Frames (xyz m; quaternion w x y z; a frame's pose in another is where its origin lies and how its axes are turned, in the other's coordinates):
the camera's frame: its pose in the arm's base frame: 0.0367 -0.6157 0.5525 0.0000 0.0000 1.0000 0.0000
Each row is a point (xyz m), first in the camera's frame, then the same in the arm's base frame.
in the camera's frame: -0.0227 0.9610 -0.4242
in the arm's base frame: 0.0594 0.3453 0.9767
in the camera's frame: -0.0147 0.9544 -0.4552
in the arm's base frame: 0.0514 0.3387 1.0077
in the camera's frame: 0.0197 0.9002 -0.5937
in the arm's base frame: 0.0170 0.2845 1.1462
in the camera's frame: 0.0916 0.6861 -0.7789
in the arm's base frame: -0.0549 0.0704 1.3314
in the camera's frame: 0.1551 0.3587 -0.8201
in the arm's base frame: -0.1184 -0.2570 1.3726
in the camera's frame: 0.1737 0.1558 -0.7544
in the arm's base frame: -0.1370 -0.4599 1.3069
